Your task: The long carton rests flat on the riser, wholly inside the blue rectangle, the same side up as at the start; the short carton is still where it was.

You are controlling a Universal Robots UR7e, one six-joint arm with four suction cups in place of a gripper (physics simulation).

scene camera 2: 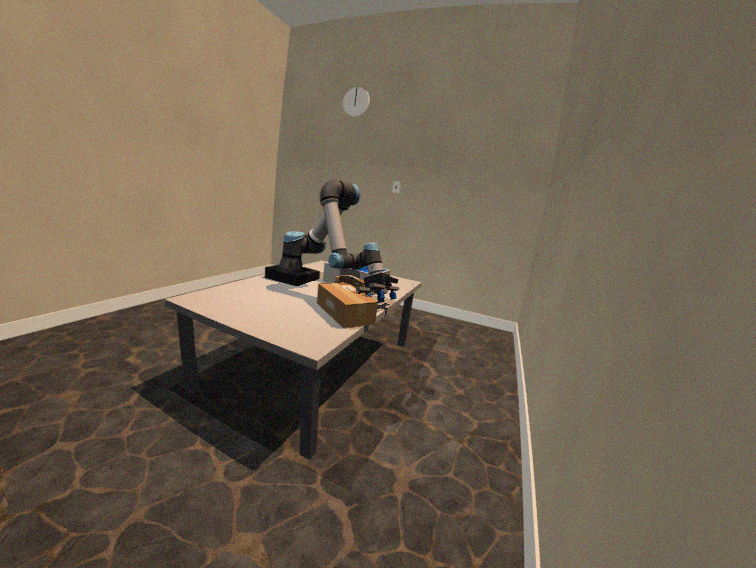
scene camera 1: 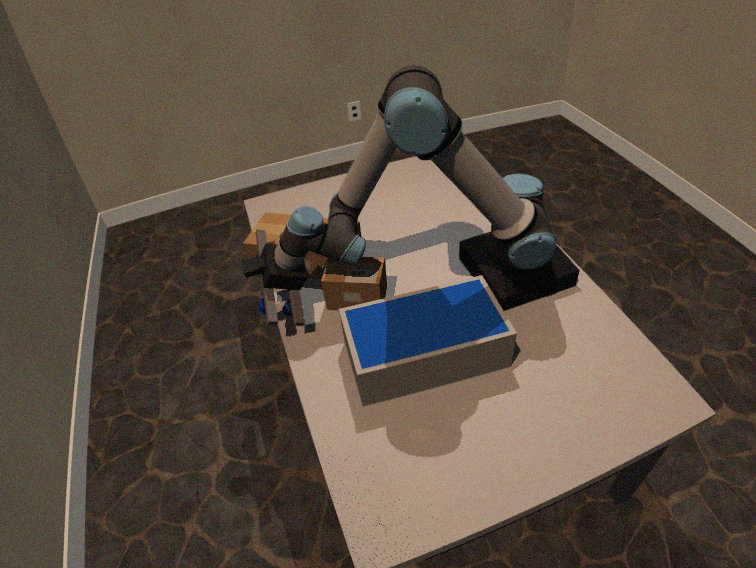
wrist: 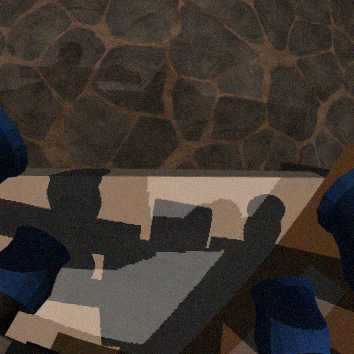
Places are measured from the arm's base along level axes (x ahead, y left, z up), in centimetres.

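Pixels of known places: end effector, tool point: point(scene camera 2: 381, 300) point(wrist: 160, 234); arm's base, origin of the base link: point(scene camera 2: 290, 269).
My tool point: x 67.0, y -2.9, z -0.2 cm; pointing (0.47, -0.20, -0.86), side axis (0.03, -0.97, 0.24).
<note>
Ahead of a thing's pixels: the offset from my tool point to its top centre. "*": to the spot under its first point. Level surfaces: height alone.
The long carton {dx -10.0, dy -16.2, dz +4.7 cm} point(scene camera 1: 273, 223) point(scene camera 2: 348, 306) lies on the table at its far left, partly behind the arm in scene camera 1; its brown side {* dx -0.4, dy -12.4, dz -3.9 cm} point(wrist: 310, 227) shows at the right in the wrist view. The short carton {dx -22.0, dy +4.1, dz +4.7 cm} point(scene camera 1: 355, 291) point(scene camera 2: 349, 280) stands between it and the riser {dx -34.8, dy +27.9, dz +6.3 cm} point(scene camera 1: 440, 371). A blue rectangle {dx -34.8, dy +27.9, dz +6.3 cm} point(scene camera 1: 366, 335) point(scene camera 2: 364, 269) covers most of the riser's top and bears no carton. My gripper point(scene camera 1: 274, 307) point(scene camera 2: 386, 295) point(wrist: 165, 237) hangs low by the table's edge, beside both cartons. No carton hangs from its cups. Whether a cup touches the long carton's side is unclear.
The tabletop {dz -5.7 cm} point(scene camera 1: 537, 439) point(scene camera 2: 256, 311) carries the arm's black base point(scene camera 1: 513, 287) point(scene camera 2: 292, 274) behind the riser. The table's edge point(wrist: 200, 173) runs close to the gripper, with the stone floor point(wrist: 190, 100) beyond. Walls stand around.
</note>
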